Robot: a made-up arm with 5 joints.
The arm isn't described. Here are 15 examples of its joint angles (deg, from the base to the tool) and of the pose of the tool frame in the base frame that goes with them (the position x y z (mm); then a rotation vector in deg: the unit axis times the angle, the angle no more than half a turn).
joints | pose
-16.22 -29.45 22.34 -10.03 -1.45 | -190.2 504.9 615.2 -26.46 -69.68 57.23
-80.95 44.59 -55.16 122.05 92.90 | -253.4 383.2 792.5 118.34 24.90 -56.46
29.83 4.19 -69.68 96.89 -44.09 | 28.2 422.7 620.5 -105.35 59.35 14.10
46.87 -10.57 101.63 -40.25 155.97 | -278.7 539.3 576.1 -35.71 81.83 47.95
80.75 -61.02 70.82 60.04 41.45 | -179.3 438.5 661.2 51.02 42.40 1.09
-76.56 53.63 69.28 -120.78 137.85 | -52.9 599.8 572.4 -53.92 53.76 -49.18
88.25 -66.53 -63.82 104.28 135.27 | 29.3 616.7 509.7 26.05 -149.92 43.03
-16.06 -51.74 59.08 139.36 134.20 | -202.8 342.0 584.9 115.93 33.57 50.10
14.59 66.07 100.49 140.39 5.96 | -100.9 426.5 481.1 18.70 -93.73 -135.29
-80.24 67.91 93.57 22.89 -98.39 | -118.2 496.5 660.8 48.91 18.52 73.00
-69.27 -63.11 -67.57 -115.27 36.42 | -268.9 536.2 702.6 42.59 -61.77 -152.63
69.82 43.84 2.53 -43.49 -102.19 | 15.4 554.9 490.3 -34.07 -55.52 25.49
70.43 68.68 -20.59 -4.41 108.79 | 89.6 470.0 532.7 56.99 135.68 -52.89
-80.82 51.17 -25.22 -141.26 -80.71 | -280.2 576.0 681.6 -19.39 141.96 -79.18
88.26 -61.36 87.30 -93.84 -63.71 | -261.6 503.4 705.4 66.28 -134.95 20.06
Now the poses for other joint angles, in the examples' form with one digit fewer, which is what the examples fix.
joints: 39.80 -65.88 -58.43 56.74 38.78
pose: -47 560 695 -39.3 94.5 62.6
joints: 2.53 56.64 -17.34 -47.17 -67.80
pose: 44 511 679 -38.8 -69.5 0.4
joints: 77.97 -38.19 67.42 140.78 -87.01
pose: -248 370 593 -107.7 23.3 -51.0
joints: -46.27 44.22 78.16 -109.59 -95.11
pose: 39 587 553 65.2 101.0 -84.9
